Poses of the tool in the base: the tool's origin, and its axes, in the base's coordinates. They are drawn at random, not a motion.
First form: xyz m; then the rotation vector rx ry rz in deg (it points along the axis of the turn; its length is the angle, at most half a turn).
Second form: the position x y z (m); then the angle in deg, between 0 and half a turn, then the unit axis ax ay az. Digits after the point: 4 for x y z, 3 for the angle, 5 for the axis.
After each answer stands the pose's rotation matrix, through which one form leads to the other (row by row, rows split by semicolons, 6 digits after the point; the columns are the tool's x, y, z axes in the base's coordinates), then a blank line. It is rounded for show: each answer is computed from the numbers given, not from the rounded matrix.
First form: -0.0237 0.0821 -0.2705 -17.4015 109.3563 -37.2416
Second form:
-0.0237 0.0821 -0.2705 116.827 -0.14895 0.93605 -0.31878
-0.419099 0.082118 0.904219; -0.486816 0.820323 -0.300134; -0.766398 -0.565974 -0.303820

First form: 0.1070 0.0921 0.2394 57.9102 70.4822 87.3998
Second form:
0.1070 0.0921 0.2394 126.333 0.45839 0.55791 0.69182
-0.257861 -0.150059 0.954458; 0.964583 -0.096803 0.245377; 0.055573 0.983927 0.169706

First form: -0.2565 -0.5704 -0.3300 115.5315 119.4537 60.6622
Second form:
-0.2565 -0.5704 -0.3300 176.908 0.65306 0.67523 0.34290
-0.146196 0.862792 0.483959; 0.899778 -0.087341 0.427517; 0.411128 0.497957 -0.763553

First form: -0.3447 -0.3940 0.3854 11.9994 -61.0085 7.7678
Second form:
-0.3447 -0.3940 0.3854 62.661 0.19150 -0.97363 0.12397
0.479089 -0.210940 -0.852044; 0.009299 0.971860 -0.235374; 0.877717 0.104842 0.467569

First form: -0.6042 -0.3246 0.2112 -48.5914 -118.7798 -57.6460
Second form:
-0.6042 -0.3246 0.2112 140.687 -0.34539 -0.84428 -0.40975
-0.562109 0.776815 -0.283887; 0.257620 0.490623 0.832419; 0.785917 0.394775 -0.475906

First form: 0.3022 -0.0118 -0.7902 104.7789 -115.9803 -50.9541
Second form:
0.3022 -0.0118 -0.7902 164.397 0.63735 -0.70549 -0.30995
-0.165681 -0.799355 -0.577565; -0.966087 0.013940 0.257839; -0.198054 0.600697 -0.774556

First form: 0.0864 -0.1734 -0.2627 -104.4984 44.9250 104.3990
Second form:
0.0864 -0.1734 -0.2627 154.393 -0.67683 0.29098 0.67619
-0.030573 -0.666784 -0.744624; -0.082301 -0.740763 0.666706; -0.996138 0.081667 -0.032230

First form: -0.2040 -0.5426 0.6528 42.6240 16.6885 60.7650
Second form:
-0.2040 -0.5426 0.6528 76.077 0.56028 0.21936 0.79873
0.478995 -0.681933 0.552748; 0.868595 0.277161 -0.410761; 0.126911 0.676867 0.725082

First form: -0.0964 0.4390 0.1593 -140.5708 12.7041 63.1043
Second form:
-0.0964 0.4390 0.1593 154.608 -0.90921 0.08217 0.40816
0.670059 -0.317221 -0.671113; 0.032819 -0.890545 0.453709; -0.741582 -0.326037 -0.586307

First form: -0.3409 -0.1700 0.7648 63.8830 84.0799 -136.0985
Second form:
-0.3409 -0.1700 0.7648 172.259 0.37085 0.48810 -0.79008
-0.717076 0.466794 -0.517595; 0.253963 -0.516574 -0.817713; -0.649080 -0.717812 0.251875

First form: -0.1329 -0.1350 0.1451 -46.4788 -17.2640 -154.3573
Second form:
-0.1329 -0.1350 0.1451 162.125 -0.28669 -0.10649 -0.95209
-0.791319 0.351818 0.500038; -0.232654 -0.929597 0.285869; 0.565408 0.109878 0.817460

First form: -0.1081 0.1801 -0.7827 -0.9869 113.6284 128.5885
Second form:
-0.1081 0.1801 -0.7827 171.602 -0.00575 0.66216 0.74934
-0.989213 -0.117010 0.088130; 0.101859 -0.117065 0.987887; -0.105276 0.986207 0.127721

